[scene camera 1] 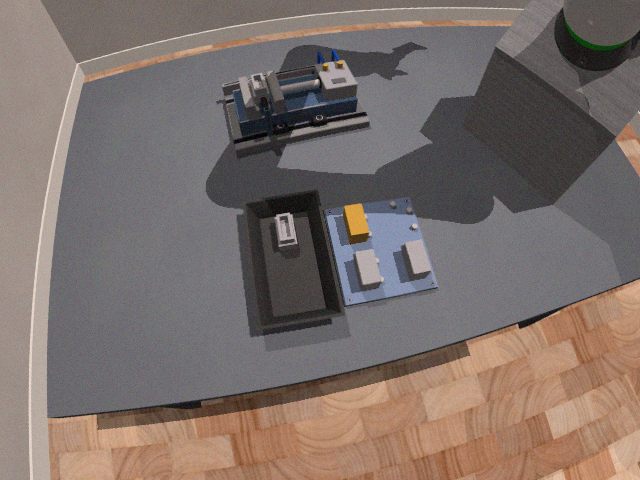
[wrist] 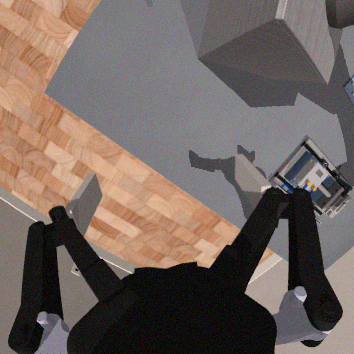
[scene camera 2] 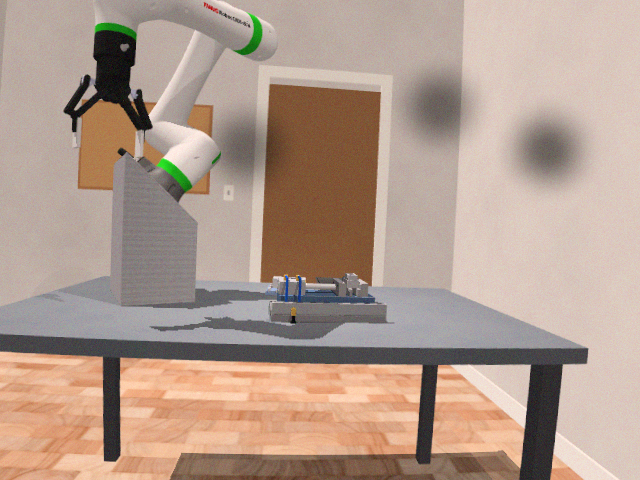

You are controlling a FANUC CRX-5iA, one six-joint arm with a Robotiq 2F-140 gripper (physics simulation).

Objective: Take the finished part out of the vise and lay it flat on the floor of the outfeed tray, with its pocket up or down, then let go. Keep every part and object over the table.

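Where they show: gripper, between the fingertips: [wrist: 165, 175] [scene camera 2: 109, 152]; arm's base, origin of its link: [scene camera 1: 595, 32] [scene camera 2: 156, 193].
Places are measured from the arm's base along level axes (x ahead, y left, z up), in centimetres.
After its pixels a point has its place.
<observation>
The vise [scene camera 1: 320, 103] {x 49.4, y -4.6, z -26.6 cm} [scene camera 2: 328, 311] {x 57.3, y -17.8, z -29.7 cm} [wrist: 318, 172] {x 45.1, y -8.1, z -23.0 cm} stands near the table's far edge in scene camera 1. A small light-grey part [scene camera 1: 258, 82] {x 62.5, y -7.5, z -22.5 cm} [scene camera 2: 351, 279] {x 62.5, y -8.9, z -22.2 cm} sits upright between its jaws and sticks up above them. The dark outfeed tray [scene camera 1: 329, 258] {x 48.9, y 30.3, z -28.5 cm} is nearer in scene camera 1; a similar grey part [scene camera 1: 279, 232] {x 57.4, y 25.5, z -27.9 cm} lies on its floor near the far end, pocket up. My gripper [scene camera 2: 107, 143] {x 5.1, y -33.3, z 7.1 cm} [wrist: 165, 175] {x 5.1, y -33.3, z 7.1 cm} is wide open and empty, high up by the arm's pedestal, well apart from the vise. It does not show in scene camera 1.
A blue plate [scene camera 1: 387, 273] {x 38.6, y 32.0, z -31.8 cm} beside the tray carries a yellow block [scene camera 1: 356, 223] {x 43.9, y 23.9, z -28.2 cm}, two light-grey blocks [scene camera 1: 367, 267] {x 42.7, y 32.2, z -28.2 cm} [scene camera 1: 416, 257] {x 34.0, y 30.7, z -28.2 cm} and small pins. The tall grey pedestal [scene camera 1: 537, 124] {x 6.4, y 7.1, z -18.2 cm} [scene camera 2: 155, 242] {x 6.5, y -12.1, z -14.8 cm} [wrist: 270, 55] {x 4.7, y -13.6, z -4.0 cm} stands on the table. Blue hooks with yellow caps rise at one vise end.
</observation>
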